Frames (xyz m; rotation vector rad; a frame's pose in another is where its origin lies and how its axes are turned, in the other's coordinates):
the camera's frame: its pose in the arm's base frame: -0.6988 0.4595 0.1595 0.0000 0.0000 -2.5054
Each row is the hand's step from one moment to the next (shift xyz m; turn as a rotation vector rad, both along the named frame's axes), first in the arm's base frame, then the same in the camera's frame.
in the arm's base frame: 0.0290 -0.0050 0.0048 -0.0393 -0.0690 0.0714
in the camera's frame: -0.0204 0.0213 0.0048 0.0726 0.0322 0.0714
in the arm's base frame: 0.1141 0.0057 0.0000 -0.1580 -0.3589 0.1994
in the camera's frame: -0.0952 0.0632 0.0000 0.3403 0.1948 0.1994
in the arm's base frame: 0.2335 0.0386 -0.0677 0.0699 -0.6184 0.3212
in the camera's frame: -0.2108 0.1077 -0.0677 0.3112 0.5389 0.3212
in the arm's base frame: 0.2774 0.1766 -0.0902 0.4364 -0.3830 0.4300
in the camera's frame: -0.3281 0.0228 -0.0902 -0.1235 0.5674 0.4300
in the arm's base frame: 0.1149 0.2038 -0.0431 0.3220 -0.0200 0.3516
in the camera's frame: -0.2135 -0.0957 -0.0431 -0.2471 0.2074 0.3516
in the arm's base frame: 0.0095 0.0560 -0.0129 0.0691 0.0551 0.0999
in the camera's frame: -0.0409 -0.0394 -0.0129 -0.0883 -0.0033 0.0999
